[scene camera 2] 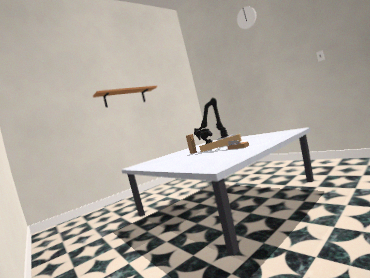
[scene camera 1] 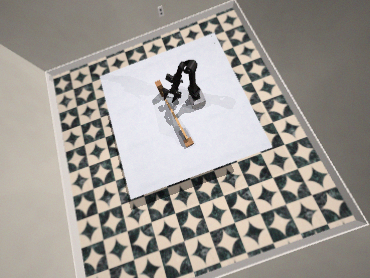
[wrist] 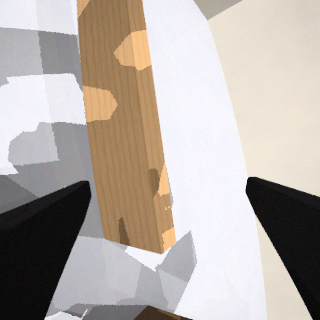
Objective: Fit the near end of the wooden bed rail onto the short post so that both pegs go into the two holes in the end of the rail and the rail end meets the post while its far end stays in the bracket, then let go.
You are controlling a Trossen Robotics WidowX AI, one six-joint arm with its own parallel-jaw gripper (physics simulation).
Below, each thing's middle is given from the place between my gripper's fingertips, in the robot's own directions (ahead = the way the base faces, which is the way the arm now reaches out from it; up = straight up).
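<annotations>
Wooden bed rail (wrist: 123, 129), measured from my hand: 2 cm behind, 18 cm to the left, 2 cm below.
</annotations>
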